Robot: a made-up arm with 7 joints.
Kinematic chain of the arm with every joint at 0, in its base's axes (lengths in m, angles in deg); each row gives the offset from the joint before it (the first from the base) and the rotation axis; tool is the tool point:
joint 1: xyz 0 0 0.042 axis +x
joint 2: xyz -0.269 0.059 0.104 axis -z
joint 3: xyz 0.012 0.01 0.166 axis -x
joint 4: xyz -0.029 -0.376 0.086 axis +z
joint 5: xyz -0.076 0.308 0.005 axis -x
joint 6: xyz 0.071 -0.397 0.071 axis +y
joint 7: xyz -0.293 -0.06 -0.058 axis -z
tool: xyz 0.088 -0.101 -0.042
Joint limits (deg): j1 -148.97..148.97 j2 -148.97..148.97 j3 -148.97..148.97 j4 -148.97..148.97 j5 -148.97..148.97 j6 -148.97..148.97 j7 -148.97..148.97
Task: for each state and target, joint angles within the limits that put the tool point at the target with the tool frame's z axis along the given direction. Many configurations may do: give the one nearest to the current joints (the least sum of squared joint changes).
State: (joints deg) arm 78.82 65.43 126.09 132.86 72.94 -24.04 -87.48
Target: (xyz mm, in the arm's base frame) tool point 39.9 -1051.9 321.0 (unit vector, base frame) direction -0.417 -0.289 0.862
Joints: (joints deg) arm 100.72 61.20 90.41 114.89 85.93 17.70 -94.81
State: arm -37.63 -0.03 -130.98 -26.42 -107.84 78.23 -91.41
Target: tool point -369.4 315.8 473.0 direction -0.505 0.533 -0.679
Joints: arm -6.89 -31.25 -128.40 -38.51 -105.90 30.73 -87.50
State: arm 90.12 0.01 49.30 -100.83 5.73 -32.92 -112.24
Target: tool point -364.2 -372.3 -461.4 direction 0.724 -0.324 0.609
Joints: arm 140.05 10.18 45.07 -113.35 36.95 -63.75 -104.85
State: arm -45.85 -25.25 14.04 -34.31 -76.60 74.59 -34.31
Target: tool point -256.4 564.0 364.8 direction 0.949 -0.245 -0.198
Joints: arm -102.27 -11.61 42.55 -1.39 -59.95 102.92 -49.39
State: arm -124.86 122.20 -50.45 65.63 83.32 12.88 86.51
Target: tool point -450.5 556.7 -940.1 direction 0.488 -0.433 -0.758
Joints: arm -112.97 148.97 -4.63 81.63 94.59 -38.21 75.46
